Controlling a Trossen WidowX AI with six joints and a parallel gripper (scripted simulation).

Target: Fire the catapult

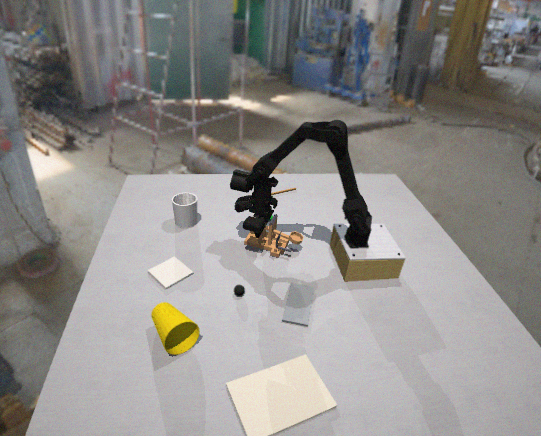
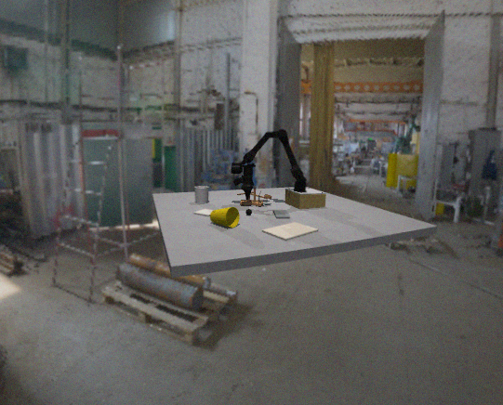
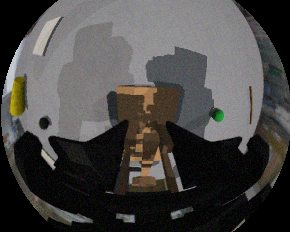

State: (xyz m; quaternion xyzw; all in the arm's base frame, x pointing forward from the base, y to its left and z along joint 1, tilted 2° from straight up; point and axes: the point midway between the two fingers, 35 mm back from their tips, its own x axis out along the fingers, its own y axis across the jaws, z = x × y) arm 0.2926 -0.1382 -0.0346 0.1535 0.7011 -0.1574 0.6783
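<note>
The black ball lies 250 mm to the left of my gripper tip, 90 mm ahead of it and 20 mm below it. From my gripper tip the other things lie so: green dot 130 mm to the right, 50 mm behind, 20 mm below; then wooden catapult 60 mm behind, 50 mm to the left, 20 mm above; then white mug 260 mm ahead, 130 mm to the right.
</note>
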